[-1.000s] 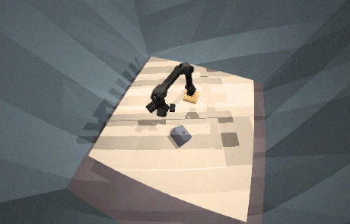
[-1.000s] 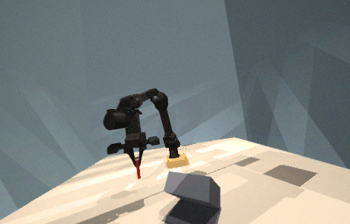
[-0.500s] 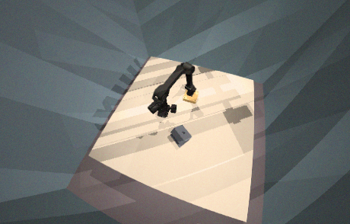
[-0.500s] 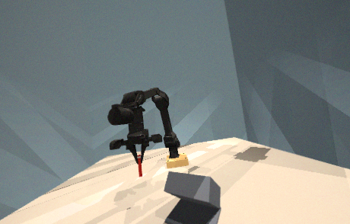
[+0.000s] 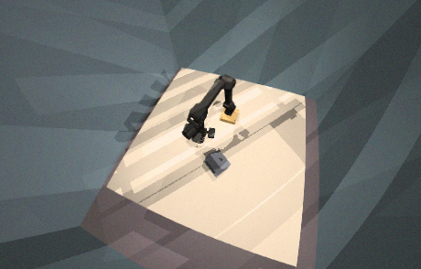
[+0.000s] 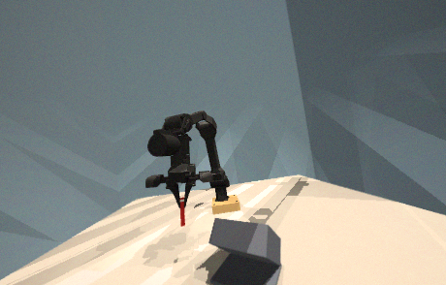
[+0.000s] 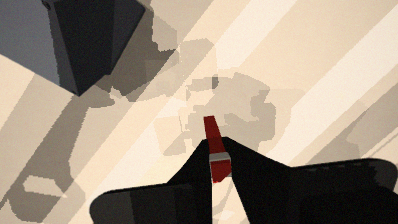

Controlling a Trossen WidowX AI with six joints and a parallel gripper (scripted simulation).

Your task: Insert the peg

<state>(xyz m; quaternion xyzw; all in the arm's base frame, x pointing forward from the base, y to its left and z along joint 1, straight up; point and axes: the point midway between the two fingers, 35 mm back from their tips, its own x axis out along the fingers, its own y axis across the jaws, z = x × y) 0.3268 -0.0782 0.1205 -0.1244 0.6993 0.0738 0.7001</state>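
My gripper tip is 180 mm to the right of the grey sloped panel, 80 mm short of it and 60 mm above it. Also, from my gripper tip: red peg: right at my gripper tip.
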